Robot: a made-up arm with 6 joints. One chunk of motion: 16 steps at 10 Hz.
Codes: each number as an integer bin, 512 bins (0 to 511) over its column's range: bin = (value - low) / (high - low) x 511, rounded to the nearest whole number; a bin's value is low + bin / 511 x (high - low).
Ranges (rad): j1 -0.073..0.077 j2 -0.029..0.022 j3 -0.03..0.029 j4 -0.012..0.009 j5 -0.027..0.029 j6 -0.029..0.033
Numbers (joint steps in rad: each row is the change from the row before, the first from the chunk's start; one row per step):
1: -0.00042 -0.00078 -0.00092 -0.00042 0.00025 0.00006
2: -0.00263 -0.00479 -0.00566 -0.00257 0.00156 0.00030
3: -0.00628 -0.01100 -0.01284 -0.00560 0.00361 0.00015
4: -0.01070 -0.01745 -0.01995 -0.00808 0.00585 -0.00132
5: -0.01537 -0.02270 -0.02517 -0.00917 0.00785 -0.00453
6: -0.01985 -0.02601 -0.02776 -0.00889 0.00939 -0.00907
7: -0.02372 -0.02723 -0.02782 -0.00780 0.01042 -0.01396
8: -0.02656 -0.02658 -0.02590 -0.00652 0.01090 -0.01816
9: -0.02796 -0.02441 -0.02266 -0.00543 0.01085 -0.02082
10: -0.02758 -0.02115 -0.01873 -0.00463 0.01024 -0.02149
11: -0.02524 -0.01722 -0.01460 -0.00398 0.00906 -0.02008
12: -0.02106 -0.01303 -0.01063 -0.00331 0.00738 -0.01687
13: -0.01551 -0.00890 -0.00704 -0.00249 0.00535 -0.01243
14: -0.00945 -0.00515 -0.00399 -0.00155 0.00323 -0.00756
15: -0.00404 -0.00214 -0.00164 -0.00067 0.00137 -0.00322
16: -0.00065 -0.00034 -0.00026 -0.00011 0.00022 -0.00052
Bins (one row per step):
1: 247 283 252 282 249 240
2: 240 243 211 229 261 241
3: 227 180 149 156 279 240
4: 212 116 87 95 300 228
5: 196 63 42 69 318 202
6: 181 30 19 76 332 164
7: 168 18 19 102 341 124
8: 158 24 36 133 346 89
9: 153 46 64 160 345 67
10: 155 79 98 179 340 62
11: 163 118 133 195 329 74
12: 177 160 168 211 314 100
13: 196 201 199 231 295 137
14: 216 239 225 254 276 177
15: 235 269 246 276 259 212
16: 246 287 258 289 248 235

